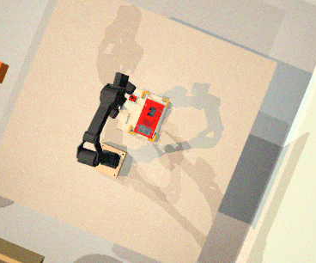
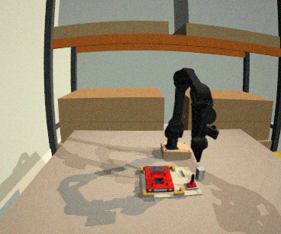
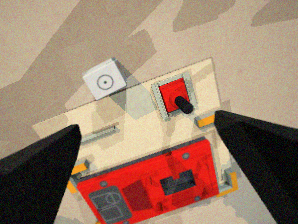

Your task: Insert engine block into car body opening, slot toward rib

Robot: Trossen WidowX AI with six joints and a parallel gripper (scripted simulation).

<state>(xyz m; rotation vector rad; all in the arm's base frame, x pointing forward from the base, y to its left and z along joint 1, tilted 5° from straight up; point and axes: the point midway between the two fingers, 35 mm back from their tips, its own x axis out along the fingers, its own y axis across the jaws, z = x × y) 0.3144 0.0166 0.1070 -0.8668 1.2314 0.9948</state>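
Right now the grey engine block is 30 mm behind my gripper tip, 30 mm to the left of it and 90 mm below it.
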